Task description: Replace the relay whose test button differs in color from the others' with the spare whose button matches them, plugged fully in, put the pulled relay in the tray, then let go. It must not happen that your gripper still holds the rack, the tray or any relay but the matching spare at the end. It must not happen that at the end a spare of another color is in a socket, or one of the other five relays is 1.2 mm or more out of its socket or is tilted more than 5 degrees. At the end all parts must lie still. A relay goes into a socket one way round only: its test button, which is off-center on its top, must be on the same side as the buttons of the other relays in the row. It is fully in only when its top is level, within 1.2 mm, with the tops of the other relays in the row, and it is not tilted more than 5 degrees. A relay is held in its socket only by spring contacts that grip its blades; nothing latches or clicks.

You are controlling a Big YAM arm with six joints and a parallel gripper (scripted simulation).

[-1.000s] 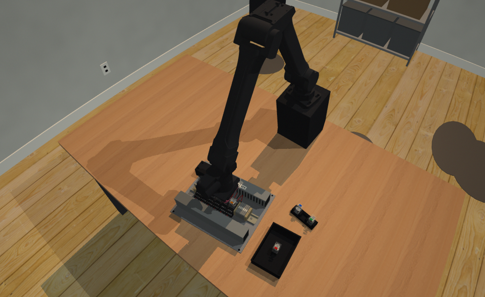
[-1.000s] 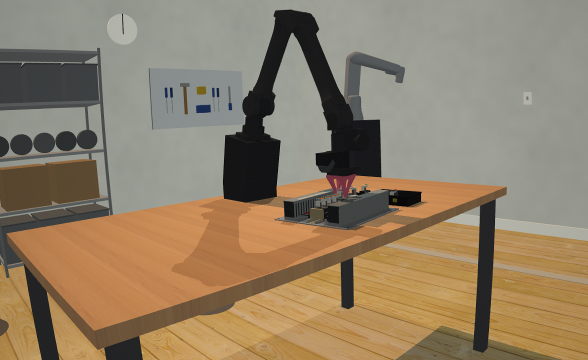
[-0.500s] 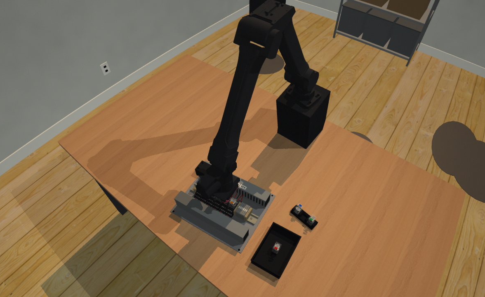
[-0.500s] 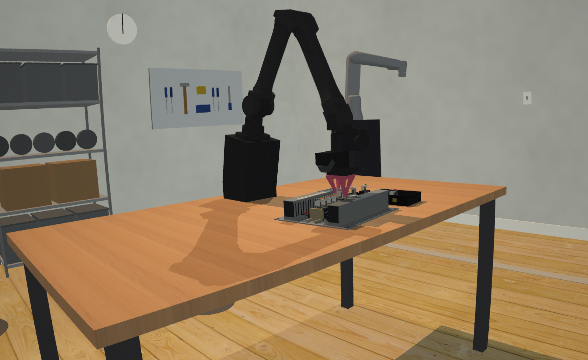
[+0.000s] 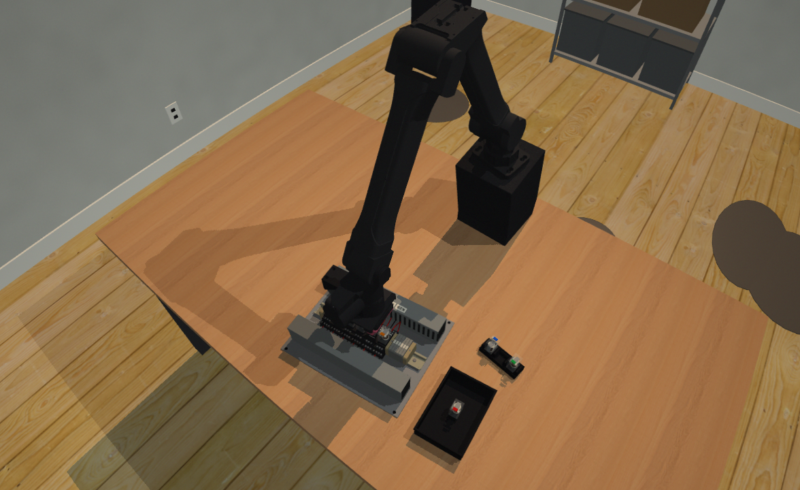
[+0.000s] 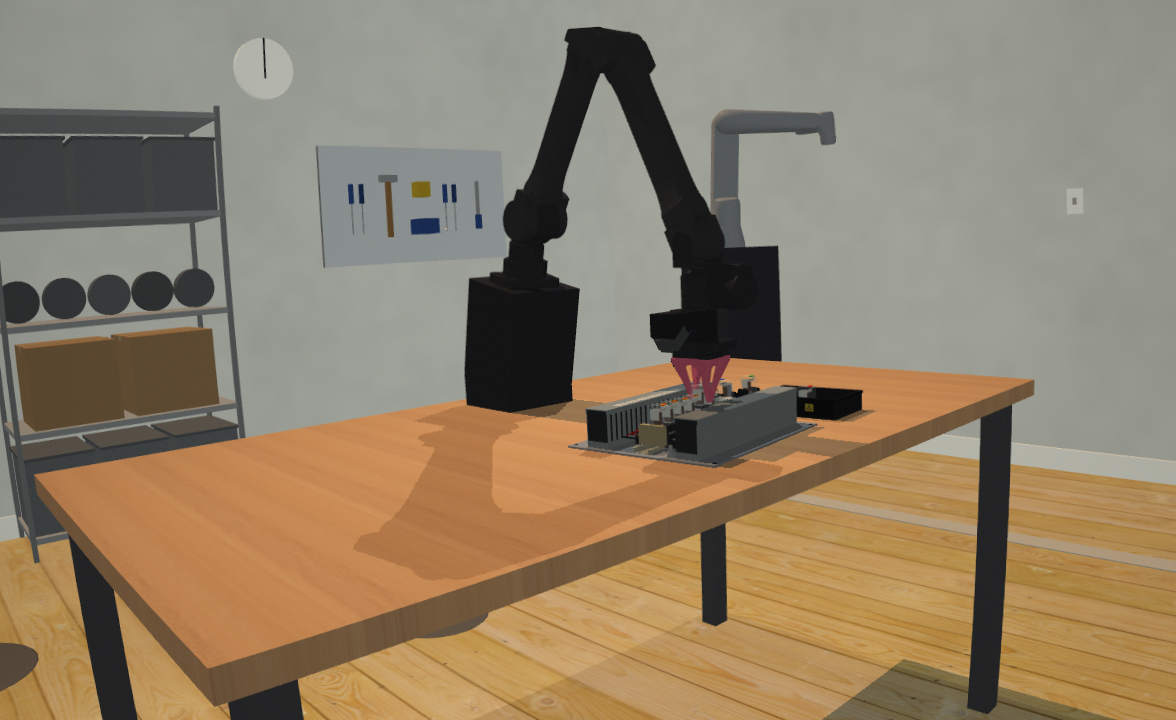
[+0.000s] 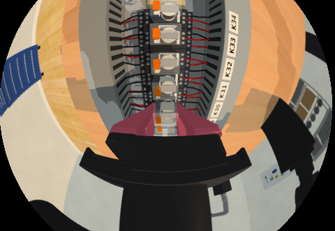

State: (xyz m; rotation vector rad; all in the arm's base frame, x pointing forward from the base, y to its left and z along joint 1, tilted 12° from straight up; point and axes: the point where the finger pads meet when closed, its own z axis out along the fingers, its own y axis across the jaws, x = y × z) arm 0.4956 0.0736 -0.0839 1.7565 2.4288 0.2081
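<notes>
Now: hand 6 cm above the grey relay panel, 2 cm to the left of it and 1 cm short of it. Also, from my hand: blue-button relay 20 cm to the left, 18 cm behind, 3 cm below; black tray 25 cm to the left, 5 cm below, 1 cm behind; black spare holder 23 cm to the left, 18 cm behind, 5 cm below.
</notes>
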